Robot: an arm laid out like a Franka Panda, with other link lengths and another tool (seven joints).
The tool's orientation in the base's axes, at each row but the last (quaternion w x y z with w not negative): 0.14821, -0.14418, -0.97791, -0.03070; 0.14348, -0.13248, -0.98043, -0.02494; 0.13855, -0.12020, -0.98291, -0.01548; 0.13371, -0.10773, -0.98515, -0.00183; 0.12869, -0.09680, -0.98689, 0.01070; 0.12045, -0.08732, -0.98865, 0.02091; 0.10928, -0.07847, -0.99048, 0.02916; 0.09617, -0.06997, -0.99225, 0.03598; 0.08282, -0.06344, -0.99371, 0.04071
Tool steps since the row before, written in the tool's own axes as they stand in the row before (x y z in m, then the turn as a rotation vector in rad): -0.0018, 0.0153, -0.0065, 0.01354, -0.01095, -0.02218; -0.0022, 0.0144, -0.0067, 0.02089, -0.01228, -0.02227; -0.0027, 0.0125, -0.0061, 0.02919, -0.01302, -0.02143; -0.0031, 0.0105, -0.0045, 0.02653, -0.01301, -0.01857; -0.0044, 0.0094, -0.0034, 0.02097, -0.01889, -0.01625; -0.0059, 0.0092, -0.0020, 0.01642, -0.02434, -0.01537; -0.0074, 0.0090, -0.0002, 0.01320, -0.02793, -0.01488; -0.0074, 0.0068, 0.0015, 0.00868, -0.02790, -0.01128; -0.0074, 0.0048, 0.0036, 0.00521, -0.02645, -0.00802
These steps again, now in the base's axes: 0.0079, 0.0135, 0.0059, -0.00934, -0.00906, 0.02502; 0.0077, 0.0127, 0.0059, -0.01646, -0.00849, 0.02721; 0.0072, 0.0111, 0.0051, -0.02460, -0.00723, 0.02869; 0.0063, 0.0095, 0.0033, -0.02285, -0.00769, 0.02523; 0.0068, 0.0084, 0.0017, -0.01928, -0.01453, 0.02186; 0.0077, 0.0080, 0.0000, -0.01606, -0.02072, 0.02028; 0.0085, 0.0077, -0.0020, -0.01360, -0.02480, 0.01939; 0.0078, 0.0056, -0.0034, -0.00991, -0.02564, 0.01502; 0.0072, 0.0035, -0.0052, -0.00689, -0.02489, 0.01113
